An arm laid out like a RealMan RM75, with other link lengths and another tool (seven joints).
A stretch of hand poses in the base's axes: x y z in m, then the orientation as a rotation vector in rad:
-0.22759 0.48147 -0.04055 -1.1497 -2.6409 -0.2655
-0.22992 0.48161 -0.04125 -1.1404 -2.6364 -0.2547
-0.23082 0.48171 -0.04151 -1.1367 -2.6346 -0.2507
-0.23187 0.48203 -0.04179 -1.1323 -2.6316 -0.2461
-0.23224 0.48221 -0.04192 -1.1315 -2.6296 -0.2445
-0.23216 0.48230 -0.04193 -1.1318 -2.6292 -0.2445
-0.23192 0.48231 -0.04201 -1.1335 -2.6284 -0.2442
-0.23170 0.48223 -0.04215 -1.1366 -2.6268 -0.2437
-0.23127 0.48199 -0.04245 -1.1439 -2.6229 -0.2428
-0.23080 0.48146 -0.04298 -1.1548 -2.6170 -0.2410
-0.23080 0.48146 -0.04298 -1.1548 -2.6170 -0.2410
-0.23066 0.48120 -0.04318 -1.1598 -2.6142 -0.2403
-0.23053 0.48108 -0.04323 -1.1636 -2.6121 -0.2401
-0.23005 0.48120 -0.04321 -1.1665 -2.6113 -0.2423
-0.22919 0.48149 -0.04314 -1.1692 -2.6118 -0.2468
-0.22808 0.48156 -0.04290 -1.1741 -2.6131 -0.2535
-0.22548 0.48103 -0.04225 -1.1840 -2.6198 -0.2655
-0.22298 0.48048 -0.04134 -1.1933 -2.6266 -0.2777
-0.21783 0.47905 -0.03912 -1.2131 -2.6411 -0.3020
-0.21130 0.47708 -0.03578 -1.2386 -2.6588 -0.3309
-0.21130 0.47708 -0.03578 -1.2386 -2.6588 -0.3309
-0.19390 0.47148 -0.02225 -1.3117 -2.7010 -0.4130
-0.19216 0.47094 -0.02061 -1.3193 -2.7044 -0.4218
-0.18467 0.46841 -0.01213 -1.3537 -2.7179 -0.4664
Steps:
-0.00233 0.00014 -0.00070 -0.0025 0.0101 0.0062
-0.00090 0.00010 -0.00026 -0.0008 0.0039 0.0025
-0.00105 0.00032 -0.00028 -0.0006 0.0053 0.0027
-0.00037 0.00018 -0.00013 0.0000 0.0025 0.0003
0.00008 0.00009 -0.00001 0.0001 0.0003 -0.0003
0.00024 0.00001 -0.00008 -0.0003 0.0003 -0.0012
0.00022 -0.00008 -0.00014 -0.0004 0.0007 -0.0023
0.00043 -0.00024 -0.00030 -0.0007 0.0016 -0.0055
0.00047 -0.00053 -0.00053 -0.0014 0.0026 -0.0082
0.00000 0.00000 0.00000 0.0000 0.0000 0.0000
0.00014 -0.00026 -0.00020 -0.0005 0.0012 -0.0038
0.00013 -0.00012 -0.00005 -0.0002 0.0008 -0.0029
0.00048 0.00012 0.00002 0.0009 -0.0009 -0.0023
0.00086 0.00029 0.00007 0.0018 -0.0027 -0.0021
0.00111 0.00007 0.00024 0.0022 -0.0048 -0.0036
0.00260 -0.00053 0.00065 0.0020 -0.0126 -0.0063
0.00250 -0.00055 0.00091 0.0021 -0.0126 -0.0058
0.00515 -0.00143 0.00222 0.0033 -0.0264 -0.0122
0.00653 -0.00197 0.00334 0.0030 -0.0325 -0.0155
0.00000 0.00000 0.00000 0.0000 0.0000 0.0000
0.01740 -0.00560 0.01353 0.0097 -0.0867 -0.0450
0.00174 -0.00054 0.00164 0.0014 -0.0084 -0.0048
0.00749 -0.00253 0.00848 0.0094 -0.0388 -0.0221

